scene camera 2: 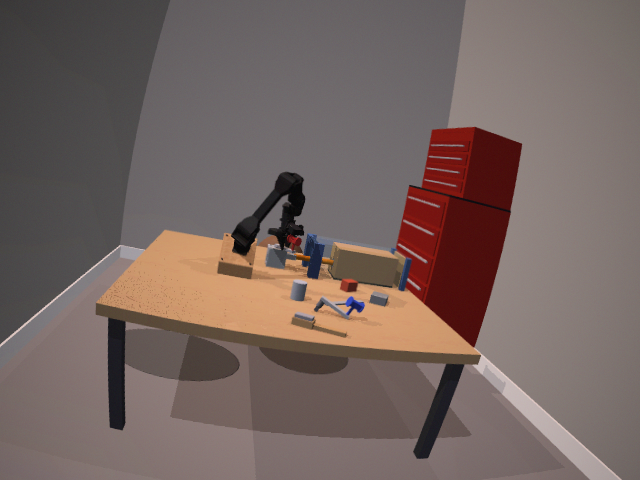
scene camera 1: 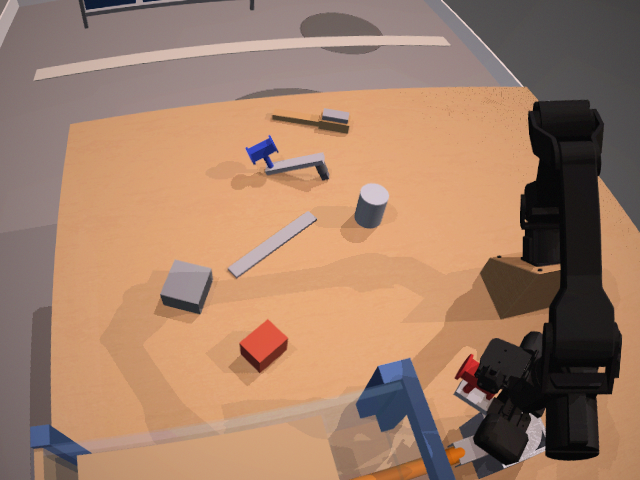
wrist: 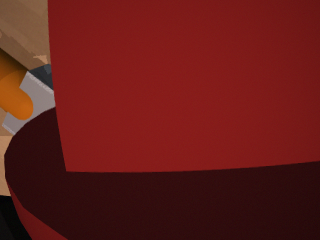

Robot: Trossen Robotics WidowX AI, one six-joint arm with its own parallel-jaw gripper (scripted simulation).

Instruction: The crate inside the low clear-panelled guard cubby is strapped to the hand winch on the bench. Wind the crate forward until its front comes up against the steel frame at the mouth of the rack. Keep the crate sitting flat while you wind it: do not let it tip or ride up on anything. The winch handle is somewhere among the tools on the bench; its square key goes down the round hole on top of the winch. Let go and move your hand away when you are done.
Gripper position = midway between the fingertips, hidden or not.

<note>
In view: my gripper (scene camera 1: 491,411), a red knob (wrist: 160,119), a grey block (scene camera 1: 187,285), a blue-knobbed crank (scene camera 1: 261,150), a brush (scene camera 1: 333,120), a flat grey bar (scene camera 1: 250,260) and a red block (scene camera 1: 266,343).
The wrist view misses the grey block: it is out of frame. The wrist view does not show the blue-knobbed crank: it is out of frame.
</note>
